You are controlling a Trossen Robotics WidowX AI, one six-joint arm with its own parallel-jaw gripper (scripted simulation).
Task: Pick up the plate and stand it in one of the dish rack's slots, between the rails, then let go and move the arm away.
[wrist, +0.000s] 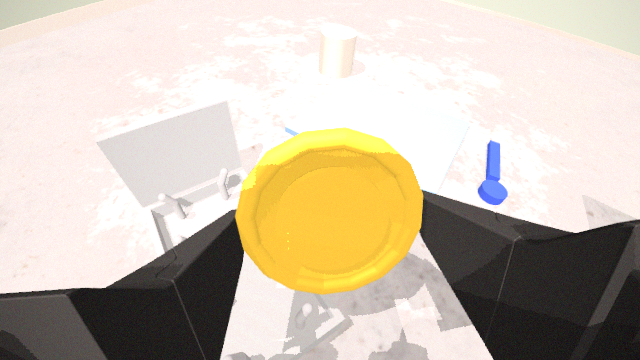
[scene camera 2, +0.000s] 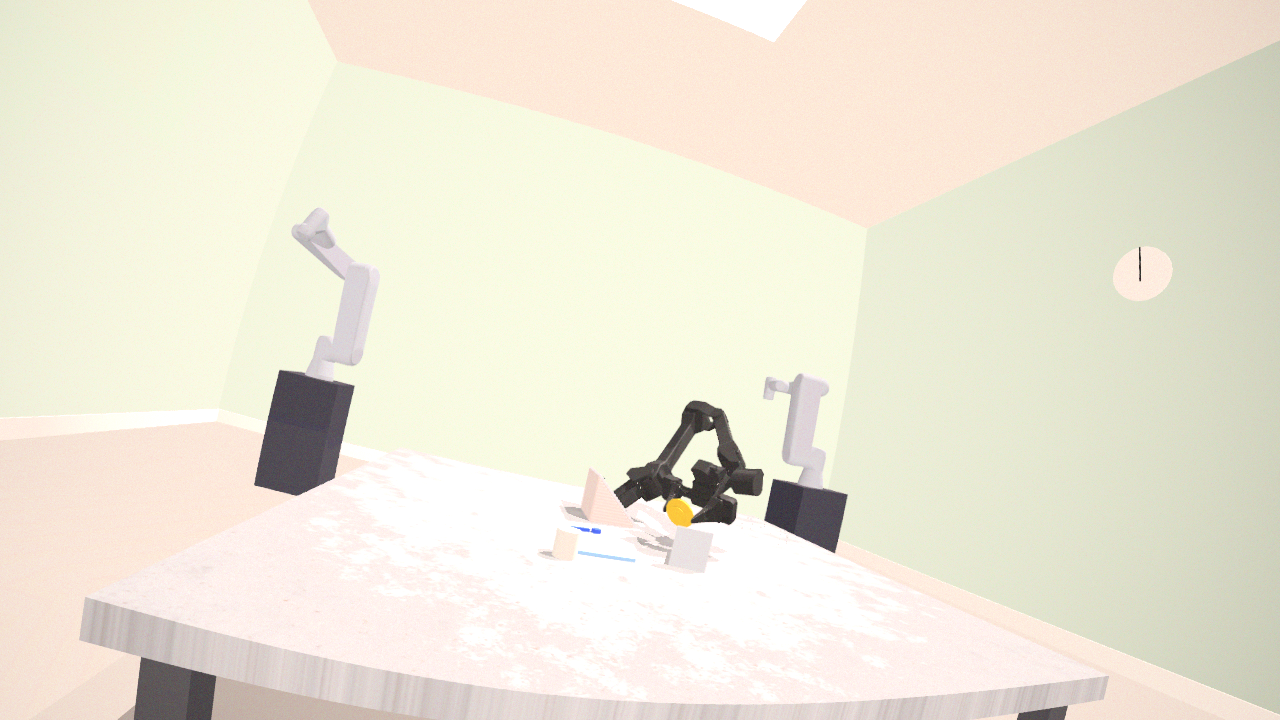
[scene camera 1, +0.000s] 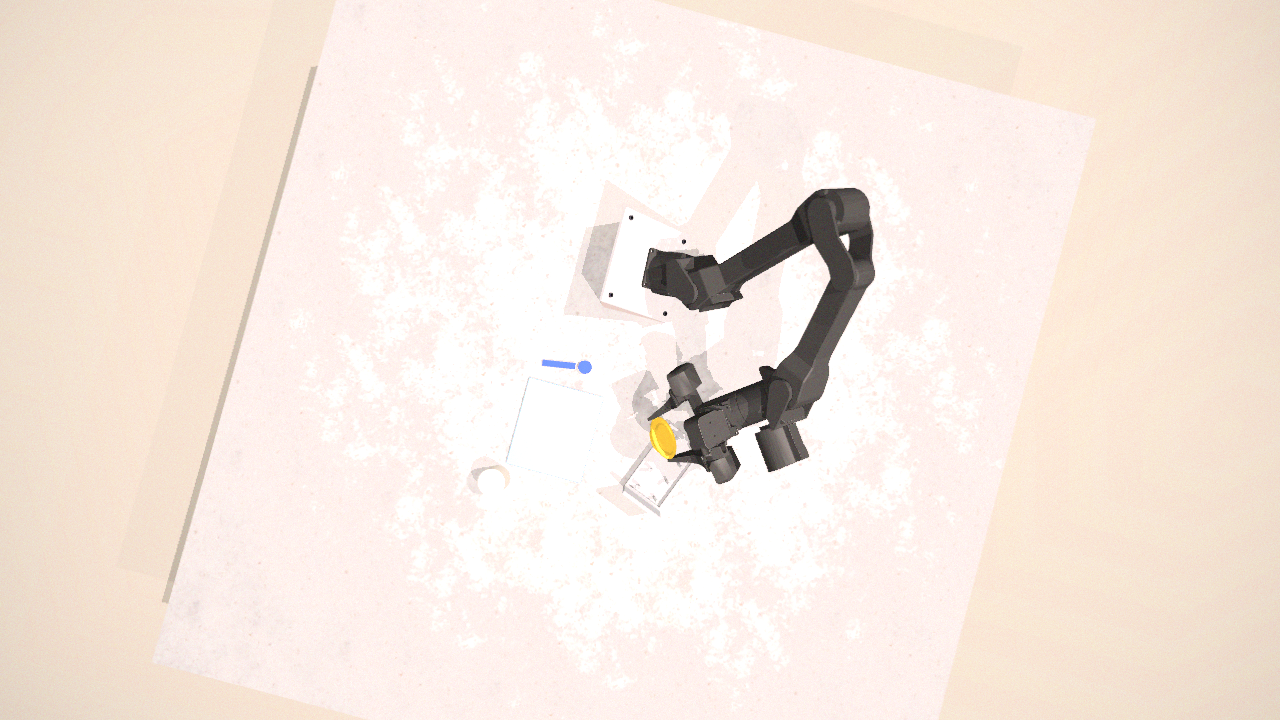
Path:
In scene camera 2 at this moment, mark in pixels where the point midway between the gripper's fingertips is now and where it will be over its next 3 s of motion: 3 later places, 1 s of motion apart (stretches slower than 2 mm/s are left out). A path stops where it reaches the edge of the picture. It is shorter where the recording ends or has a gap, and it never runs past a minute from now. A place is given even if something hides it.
The gripper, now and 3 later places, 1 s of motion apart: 677, 515; 697, 512; 697, 521; 692, 534

